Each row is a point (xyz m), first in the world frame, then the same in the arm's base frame.
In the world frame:
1: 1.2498 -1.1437 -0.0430
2: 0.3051 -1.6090 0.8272
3: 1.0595 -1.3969 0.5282
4: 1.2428 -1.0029 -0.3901
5: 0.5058 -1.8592 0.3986
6: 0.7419 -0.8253 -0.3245
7: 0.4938 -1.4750 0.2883
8: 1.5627 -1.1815 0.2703
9: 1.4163 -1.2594 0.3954
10: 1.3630 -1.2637 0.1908
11: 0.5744 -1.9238 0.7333
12: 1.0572 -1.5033 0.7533
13: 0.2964 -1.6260 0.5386
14: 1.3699 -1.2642 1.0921
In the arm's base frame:
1: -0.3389 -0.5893 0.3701
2: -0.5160 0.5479 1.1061
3: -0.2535 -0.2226 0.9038
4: -0.4469 -0.7034 0.0300
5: -0.8702 0.1557 1.0206
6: -0.4739 -0.1990 -0.1476
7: -0.6675 0.1783 0.6766
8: -0.0606 -0.7495 0.6773
9: -0.0979 -0.5781 0.7886
10: -0.2424 -0.6139 0.6383
11: -0.6918 0.2205 1.3119
12: -0.1968 -0.1446 1.1334
13: -0.7021 0.4358 0.9151
14: 0.2930 -0.2535 1.2675

